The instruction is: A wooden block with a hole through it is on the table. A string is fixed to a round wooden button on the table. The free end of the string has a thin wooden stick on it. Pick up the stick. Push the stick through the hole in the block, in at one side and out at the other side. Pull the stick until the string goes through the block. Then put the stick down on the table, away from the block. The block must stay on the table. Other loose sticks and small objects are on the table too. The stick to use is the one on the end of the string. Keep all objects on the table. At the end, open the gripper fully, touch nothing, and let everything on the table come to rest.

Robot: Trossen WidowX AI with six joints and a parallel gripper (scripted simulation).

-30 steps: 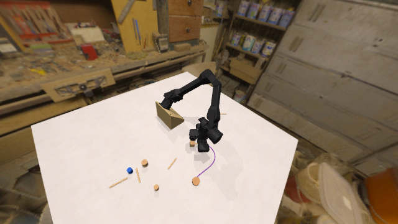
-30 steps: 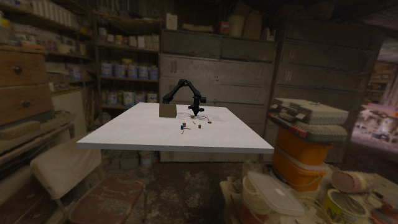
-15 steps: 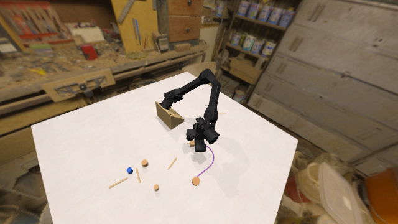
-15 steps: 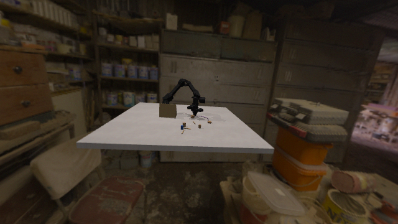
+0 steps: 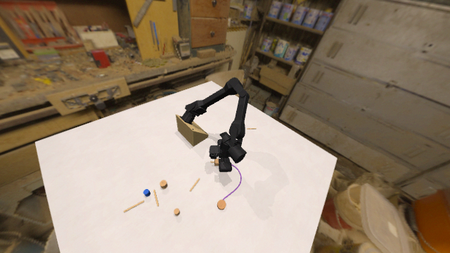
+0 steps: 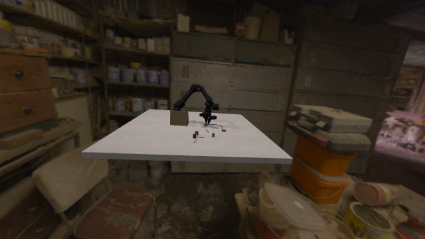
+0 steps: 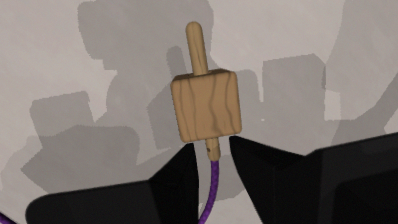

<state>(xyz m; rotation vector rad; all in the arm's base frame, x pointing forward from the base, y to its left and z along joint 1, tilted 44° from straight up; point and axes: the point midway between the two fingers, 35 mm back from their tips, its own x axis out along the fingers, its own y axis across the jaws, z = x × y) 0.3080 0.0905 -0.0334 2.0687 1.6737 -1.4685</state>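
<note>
Now: the thin wooden stick 10 mm behind my gripper tip and 10 mm to the right of it. From my gripper tip the other things lie so: round wooden button 160 mm ahead, 140 mm to the right, 10 mm below; then blue cylinder 90 mm behind, 380 mm to the right; then small wooden block 20 mm behind, 20 mm to the right.
</note>
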